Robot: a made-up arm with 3 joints.
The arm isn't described. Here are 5 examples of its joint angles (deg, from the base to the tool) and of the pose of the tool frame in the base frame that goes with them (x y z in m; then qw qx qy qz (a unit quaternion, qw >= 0)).
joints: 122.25 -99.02 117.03
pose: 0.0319 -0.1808 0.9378 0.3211 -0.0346 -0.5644 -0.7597
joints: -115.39 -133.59 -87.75
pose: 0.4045 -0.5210 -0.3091 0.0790 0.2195 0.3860 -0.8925
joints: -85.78 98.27 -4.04
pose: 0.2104 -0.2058 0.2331 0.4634 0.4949 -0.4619 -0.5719
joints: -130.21 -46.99 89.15
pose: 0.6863 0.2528 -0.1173 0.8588 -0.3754 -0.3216 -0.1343
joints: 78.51 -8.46 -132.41
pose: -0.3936 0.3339 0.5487 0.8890 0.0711 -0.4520 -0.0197
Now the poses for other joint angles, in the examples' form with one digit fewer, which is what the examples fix.
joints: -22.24 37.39 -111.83
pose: -0.039 0.377 -0.201 0.370 -0.226 -0.872 -0.227
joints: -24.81 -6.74 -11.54
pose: -0.206 0.366 -0.222 0.948 -0.007 -0.311 0.058
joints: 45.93 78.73 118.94
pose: -0.194 0.006 -0.341 0.102 0.377 0.766 -0.510
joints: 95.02 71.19 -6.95
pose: -0.208 0.018 -0.069 0.585 -0.452 0.565 -0.366
